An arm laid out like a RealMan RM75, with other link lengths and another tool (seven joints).
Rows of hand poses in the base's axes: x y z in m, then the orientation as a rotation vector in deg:
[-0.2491 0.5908 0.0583 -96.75 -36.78 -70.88]
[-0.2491 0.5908 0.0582 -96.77 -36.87 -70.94]
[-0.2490 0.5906 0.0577 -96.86 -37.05 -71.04]
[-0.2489 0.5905 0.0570 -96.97 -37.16 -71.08]
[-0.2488 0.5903 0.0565 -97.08 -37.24 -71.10]
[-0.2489 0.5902 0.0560 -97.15 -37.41 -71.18]
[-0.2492 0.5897 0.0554 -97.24 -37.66 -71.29]
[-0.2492 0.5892 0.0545 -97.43 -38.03 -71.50]
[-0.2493 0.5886 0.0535 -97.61 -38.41 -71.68]
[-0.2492 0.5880 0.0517 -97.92 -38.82 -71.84]
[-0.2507 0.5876 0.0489 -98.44 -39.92 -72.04]
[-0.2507 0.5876 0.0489 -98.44 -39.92 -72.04]
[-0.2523 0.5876 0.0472 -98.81 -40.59 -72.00]
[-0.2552 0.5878 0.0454 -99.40 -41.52 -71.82]
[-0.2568 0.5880 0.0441 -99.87 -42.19 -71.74]
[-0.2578 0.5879 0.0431 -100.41 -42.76 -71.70]
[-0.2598 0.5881 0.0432 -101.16 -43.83 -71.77]
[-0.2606 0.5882 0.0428 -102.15 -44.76 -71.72]
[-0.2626 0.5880 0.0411 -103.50 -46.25 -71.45]
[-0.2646 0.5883 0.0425 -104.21 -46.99 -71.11]
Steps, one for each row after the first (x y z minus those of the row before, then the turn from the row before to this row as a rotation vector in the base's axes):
[0.0000 0.0000 -0.0001 -0.07 -0.07 0.00]
[0.0001 -0.0002 -0.0005 -0.17 -0.12 -0.02]
[0.0001 -0.0001 -0.0007 -0.14 -0.04 -0.03]
[0.0001 -0.0002 -0.0005 -0.13 -0.02 -0.03]
[-0.0001 -0.0001 -0.0005 -0.15 -0.11 0.00]
[-0.0003 -0.0005 -0.0006 -0.21 -0.15 0.01]
[0.0000 -0.0005 -0.0009 -0.36 -0.25 -0.05]
[-0.0001 -0.0006 -0.0010 -0.35 -0.23 -0.02]
[0.0001 -0.0006 -0.0018 -0.47 -0.20 -0.06]
[-0.0015 -0.0004 -0.0028 -1.01 -0.46 0.11]
[0.0000 0.0000 0.0000 0.00 0.00 0.00]
[-0.0016 0.0000 -0.0017 -0.64 -0.16 0.13]
[-0.0029 0.0002 -0.0018 -0.95 -0.12 0.21]
[-0.0016 0.0002 -0.0013 -0.72 -0.11 0.10]
[-0.0010 -0.0001 -0.0010 -0.71 -0.08 -0.01]
[-0.0020 0.0002 0.0001 -1.15 -0.31 0.04]
[-0.0008 0.0001 -0.0004 -1.24 -0.12 -0.09]
[-0.0020 -0.0002 -0.0017 -1.81 -0.12 0.06]
[-0.0020 0.0003 0.0014 -0.92 0.09 0.11]

